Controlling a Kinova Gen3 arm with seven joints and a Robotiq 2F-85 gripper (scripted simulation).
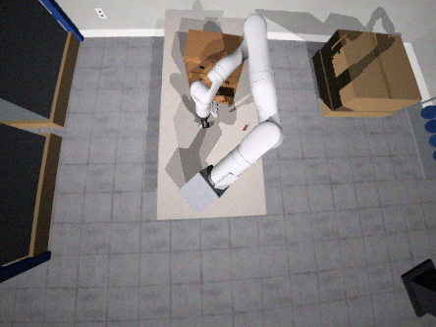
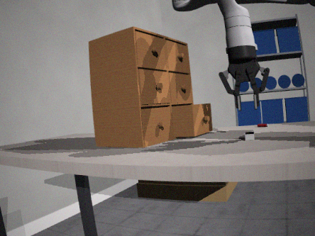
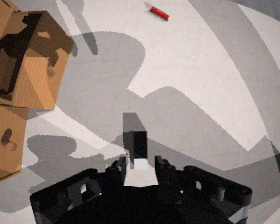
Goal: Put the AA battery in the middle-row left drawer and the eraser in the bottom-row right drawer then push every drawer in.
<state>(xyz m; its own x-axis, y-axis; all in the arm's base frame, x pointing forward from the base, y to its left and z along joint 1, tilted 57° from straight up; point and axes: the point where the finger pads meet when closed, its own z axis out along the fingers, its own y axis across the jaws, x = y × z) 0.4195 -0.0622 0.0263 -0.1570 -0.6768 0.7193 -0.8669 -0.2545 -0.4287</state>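
Right now my hand is 8 cm above the eraser and 1 cm to the right of it. From my hand the other things lie so: red AA battery 29 cm ahead, 11 cm to the right, 3 cm above.
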